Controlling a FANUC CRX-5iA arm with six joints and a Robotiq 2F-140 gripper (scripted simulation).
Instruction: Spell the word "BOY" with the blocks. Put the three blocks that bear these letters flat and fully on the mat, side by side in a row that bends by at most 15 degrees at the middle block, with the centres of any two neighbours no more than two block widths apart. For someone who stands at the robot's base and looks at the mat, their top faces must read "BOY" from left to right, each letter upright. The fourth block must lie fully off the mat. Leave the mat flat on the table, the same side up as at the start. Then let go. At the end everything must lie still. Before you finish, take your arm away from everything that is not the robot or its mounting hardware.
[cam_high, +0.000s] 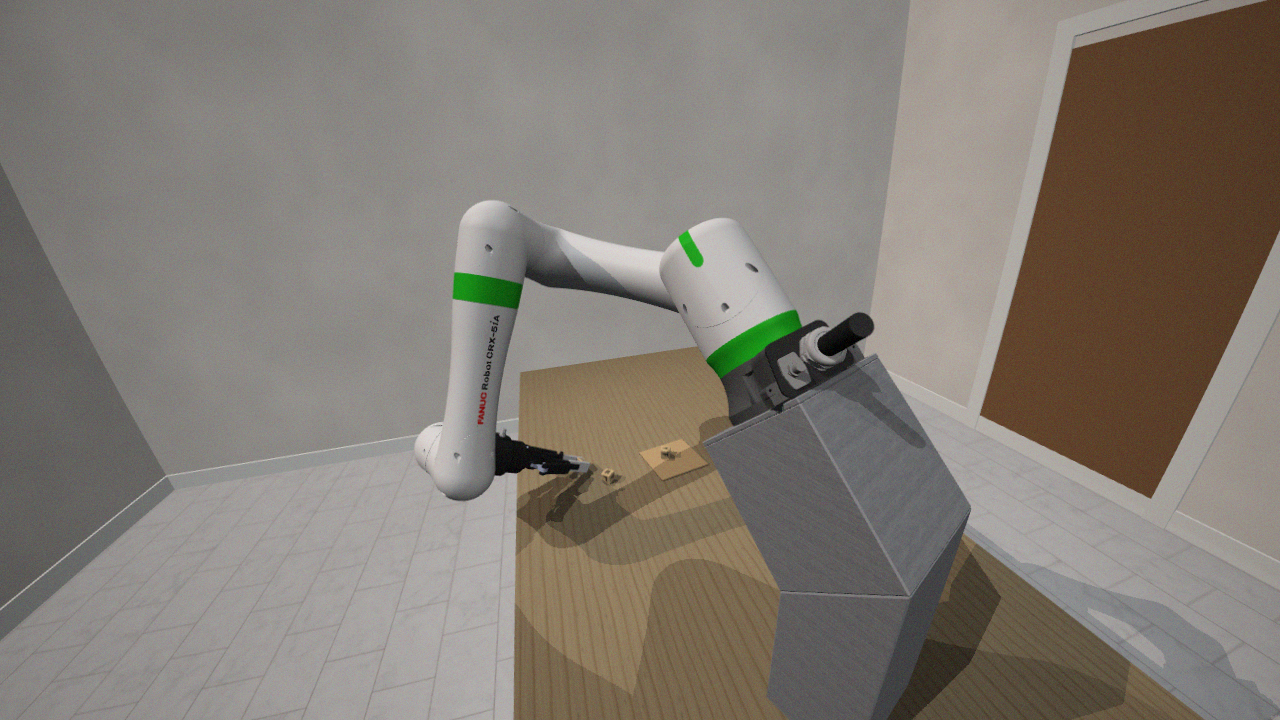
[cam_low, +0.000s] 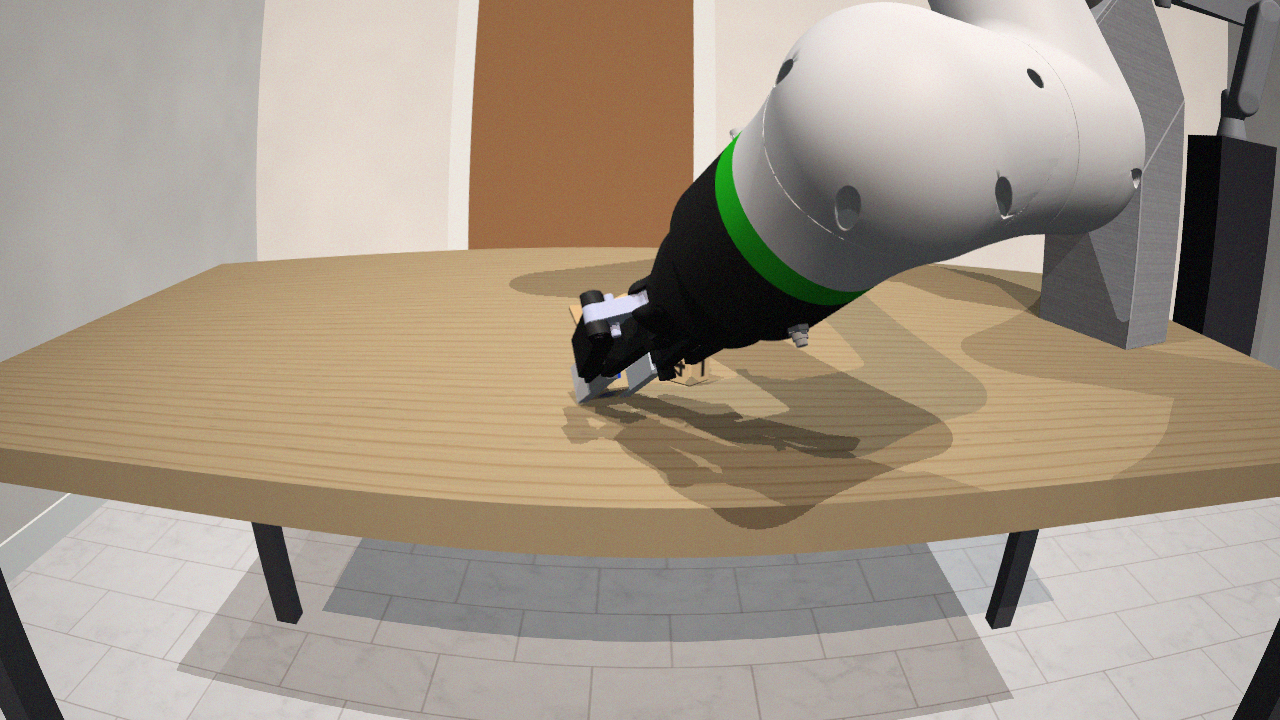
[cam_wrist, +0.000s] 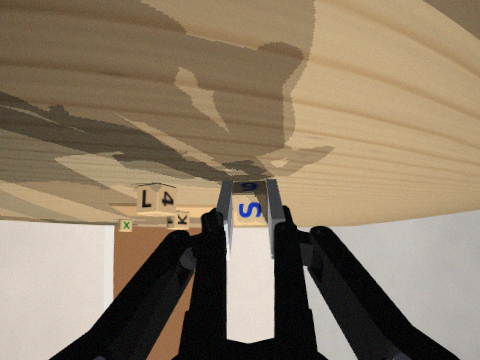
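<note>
Now: hand 20 mm to the left of the block, 10 mm short of it and 10 mm above it. Round my hand: tan mat: 260 mm to the right, 30 mm below, 30 mm ahead.
</note>
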